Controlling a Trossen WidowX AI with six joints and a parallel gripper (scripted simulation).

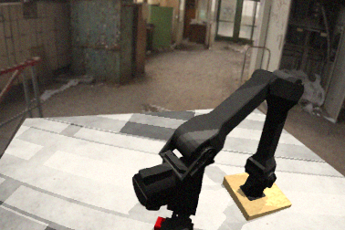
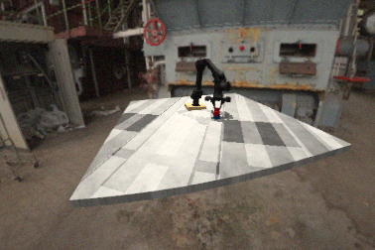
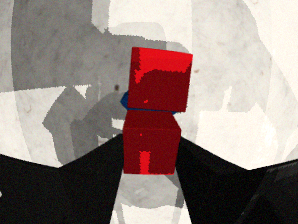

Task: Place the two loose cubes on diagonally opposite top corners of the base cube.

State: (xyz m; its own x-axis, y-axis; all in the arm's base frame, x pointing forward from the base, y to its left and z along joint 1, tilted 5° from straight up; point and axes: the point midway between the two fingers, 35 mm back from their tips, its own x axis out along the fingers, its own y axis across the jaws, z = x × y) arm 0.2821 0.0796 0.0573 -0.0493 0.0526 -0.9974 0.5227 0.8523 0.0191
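Right now my gripper tip is 10 mm short of the blue cube, 10 mm to the left of it and 40 mm above it.
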